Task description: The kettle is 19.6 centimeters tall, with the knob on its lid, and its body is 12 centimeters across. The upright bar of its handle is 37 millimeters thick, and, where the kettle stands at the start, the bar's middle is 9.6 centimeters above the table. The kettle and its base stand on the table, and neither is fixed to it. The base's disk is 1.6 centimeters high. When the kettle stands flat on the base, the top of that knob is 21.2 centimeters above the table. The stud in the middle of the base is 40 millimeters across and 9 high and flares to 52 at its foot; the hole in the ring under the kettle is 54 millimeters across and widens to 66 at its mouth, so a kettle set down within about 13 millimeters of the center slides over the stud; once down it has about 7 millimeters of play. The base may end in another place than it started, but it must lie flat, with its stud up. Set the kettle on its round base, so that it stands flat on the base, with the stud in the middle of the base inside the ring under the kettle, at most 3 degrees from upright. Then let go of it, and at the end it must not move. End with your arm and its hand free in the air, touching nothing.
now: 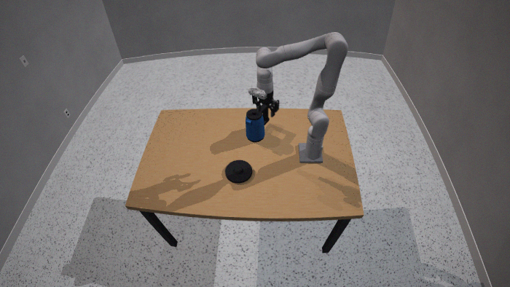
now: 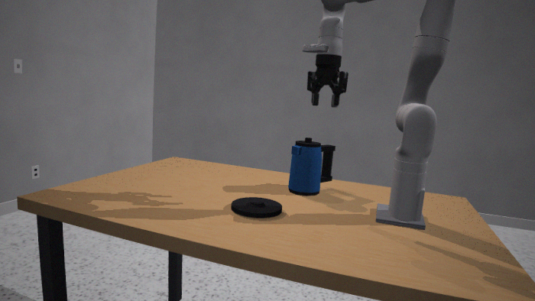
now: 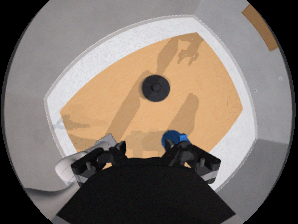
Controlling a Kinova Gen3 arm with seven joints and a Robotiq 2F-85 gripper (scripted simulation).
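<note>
My hand is 5 cm short of the blue kettle, 18 cm to the left of it and 23 cm above it. From my hand the other things lie so: round black base (15 cm ahead, 13 cm to the left, 31 cm below).
</note>
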